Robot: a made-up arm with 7 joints. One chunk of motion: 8 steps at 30 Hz.
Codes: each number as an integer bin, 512 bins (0 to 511) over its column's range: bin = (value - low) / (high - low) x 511, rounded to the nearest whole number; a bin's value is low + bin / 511 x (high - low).
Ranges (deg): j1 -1.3..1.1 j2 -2.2..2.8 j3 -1.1..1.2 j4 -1.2..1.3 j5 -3.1..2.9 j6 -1.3..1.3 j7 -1..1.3
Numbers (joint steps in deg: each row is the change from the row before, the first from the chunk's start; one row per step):
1: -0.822 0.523 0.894 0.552 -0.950 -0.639 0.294
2: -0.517 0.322 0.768 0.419 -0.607 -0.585 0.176
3: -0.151 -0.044 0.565 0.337 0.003 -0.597 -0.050
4: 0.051 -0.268 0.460 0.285 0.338 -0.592 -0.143
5: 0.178 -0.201 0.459 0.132 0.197 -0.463 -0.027
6: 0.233 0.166 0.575 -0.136 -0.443 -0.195 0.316
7: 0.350 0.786 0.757 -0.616 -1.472 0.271 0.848
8: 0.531 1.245 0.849 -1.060 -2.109 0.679 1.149
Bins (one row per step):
1: 102 278 443 358 183 130 287
2: 167 258 415 331 212 141 261
3: 245 220 370 314 264 138 211
4: 288 197 347 304 293 139 190
5: 315 204 346 272 281 165 216
6: 326 242 372 217 226 217 292
7: 351 305 413 119 139 309 411
8: 390 352 433 29 84 389 477

